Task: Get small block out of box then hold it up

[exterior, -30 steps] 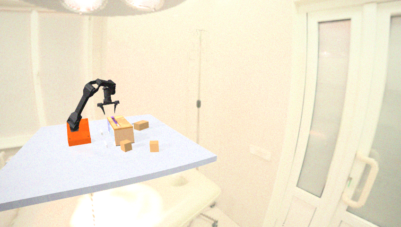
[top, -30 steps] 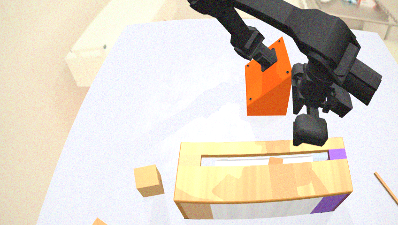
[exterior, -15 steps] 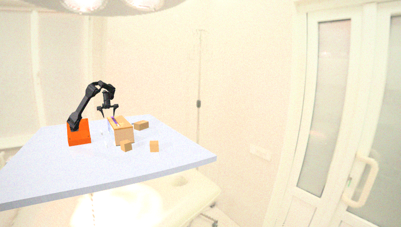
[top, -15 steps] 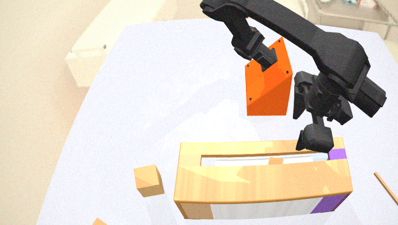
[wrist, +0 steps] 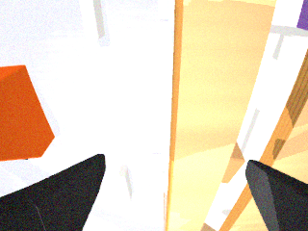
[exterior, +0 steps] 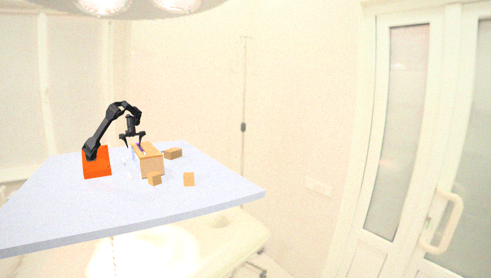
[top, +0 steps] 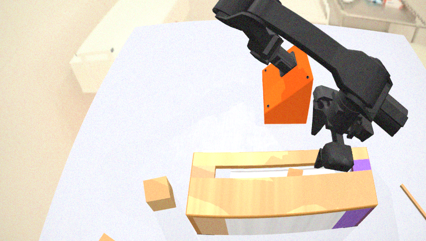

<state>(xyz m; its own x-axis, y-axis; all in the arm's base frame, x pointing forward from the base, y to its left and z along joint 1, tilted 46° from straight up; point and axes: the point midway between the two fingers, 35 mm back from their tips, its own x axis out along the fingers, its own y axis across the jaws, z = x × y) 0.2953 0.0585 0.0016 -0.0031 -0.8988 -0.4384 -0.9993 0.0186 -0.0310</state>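
Right now my gripper tip is 40 mm short of the small tan block, 40 mm to the left of it and 40 mm above it. The rest, counted from my gripper tip: thin wooden stick (120 mm ahead, 330 mm to the left, 130 mm below); wooden box (30 mm ahead, 60 mm to the right, 70 mm below).
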